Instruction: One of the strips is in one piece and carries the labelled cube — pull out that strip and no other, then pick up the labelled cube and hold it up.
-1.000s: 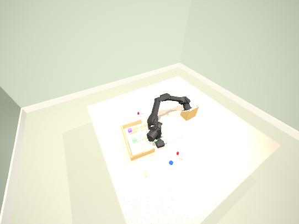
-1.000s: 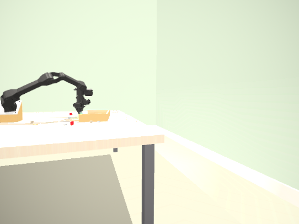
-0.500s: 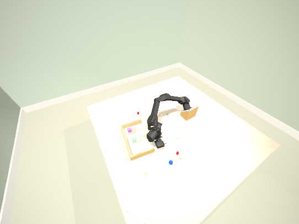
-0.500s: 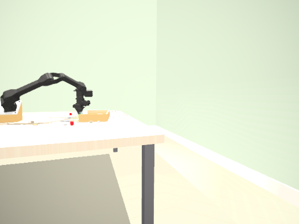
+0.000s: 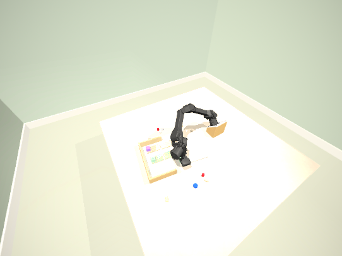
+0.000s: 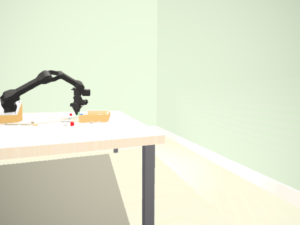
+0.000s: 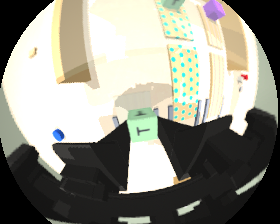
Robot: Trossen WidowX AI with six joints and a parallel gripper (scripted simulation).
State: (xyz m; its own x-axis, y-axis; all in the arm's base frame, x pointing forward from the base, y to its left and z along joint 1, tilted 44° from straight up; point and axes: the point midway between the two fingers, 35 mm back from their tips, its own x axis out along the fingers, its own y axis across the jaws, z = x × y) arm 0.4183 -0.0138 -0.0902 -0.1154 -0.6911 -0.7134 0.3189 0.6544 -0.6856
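Now: the teal-dotted strip 90 mm to the right of my gripper tip, 20 mm below it and 10 mm ahead of it.
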